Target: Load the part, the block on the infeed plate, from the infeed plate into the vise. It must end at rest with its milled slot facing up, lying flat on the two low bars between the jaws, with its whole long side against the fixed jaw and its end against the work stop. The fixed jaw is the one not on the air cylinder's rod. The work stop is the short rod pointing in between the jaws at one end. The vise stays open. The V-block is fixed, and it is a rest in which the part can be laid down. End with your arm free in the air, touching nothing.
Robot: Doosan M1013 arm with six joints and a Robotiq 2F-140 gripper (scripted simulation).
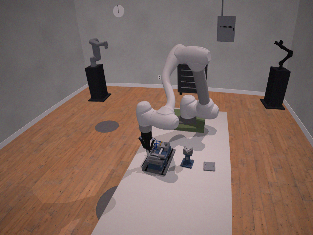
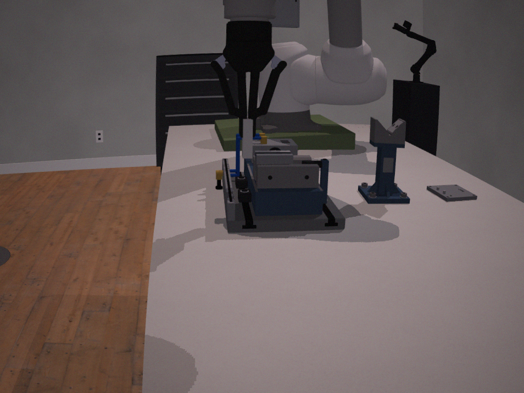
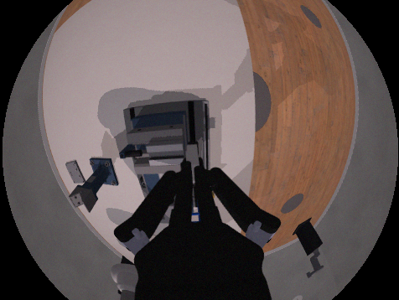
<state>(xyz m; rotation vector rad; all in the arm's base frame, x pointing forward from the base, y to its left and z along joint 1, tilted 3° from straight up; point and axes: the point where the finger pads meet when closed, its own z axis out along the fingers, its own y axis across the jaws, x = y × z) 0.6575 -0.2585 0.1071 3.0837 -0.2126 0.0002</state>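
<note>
Right now the grey part is 40 mm to the left of my hand, 40 mm below it and 10 mm ahead of it. From my hand the other things lie so: vise: 100 mm below, 70 mm to the left, 60 mm behind.
</note>
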